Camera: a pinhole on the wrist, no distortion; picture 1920 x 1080 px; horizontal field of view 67.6 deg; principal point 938.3 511.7 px. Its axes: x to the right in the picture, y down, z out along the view. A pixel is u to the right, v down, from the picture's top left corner.
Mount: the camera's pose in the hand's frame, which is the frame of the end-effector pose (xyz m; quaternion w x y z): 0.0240 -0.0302 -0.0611 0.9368 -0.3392 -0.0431 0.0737
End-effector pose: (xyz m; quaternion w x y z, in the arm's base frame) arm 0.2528 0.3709 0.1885 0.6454 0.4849 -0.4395 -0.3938
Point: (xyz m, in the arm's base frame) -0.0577 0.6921 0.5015
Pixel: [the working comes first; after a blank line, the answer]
In the camera's frame: -0.2821 0.1277 0.5241

166.5 861.2
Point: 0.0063 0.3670 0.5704
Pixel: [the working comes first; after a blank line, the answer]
In the camera's frame: 0.0505 0.0661 0.5114

1079.8 697.0
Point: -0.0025 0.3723 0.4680
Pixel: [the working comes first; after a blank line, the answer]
In the camera's frame: 0.0074 -0.0012 0.4465

962.1 507.7
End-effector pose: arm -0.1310 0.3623 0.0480 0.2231 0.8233 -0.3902 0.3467
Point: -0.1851 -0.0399 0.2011
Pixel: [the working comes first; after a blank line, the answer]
In the camera's frame: 0.3187 0.0951 0.3216

outside the picture
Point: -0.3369 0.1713 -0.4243
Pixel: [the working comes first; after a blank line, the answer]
In the camera's frame: -0.3143 -0.0249 0.5308

89.2 444.3
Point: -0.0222 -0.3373 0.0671
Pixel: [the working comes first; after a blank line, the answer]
In the camera's frame: 0.4526 -0.1118 0.5902

outside the picture
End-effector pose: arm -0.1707 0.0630 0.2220 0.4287 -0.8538 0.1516 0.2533
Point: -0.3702 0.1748 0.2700
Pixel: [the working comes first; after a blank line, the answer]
In the camera's frame: -0.2067 -0.0751 0.1904

outside the picture
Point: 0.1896 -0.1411 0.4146
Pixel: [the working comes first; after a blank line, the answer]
In the camera's frame: 0.1368 0.0679 -0.3533

behind the camera
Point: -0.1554 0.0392 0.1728
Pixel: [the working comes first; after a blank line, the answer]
In the camera's frame: 0.0305 0.0108 0.0887

1431.6 685.7
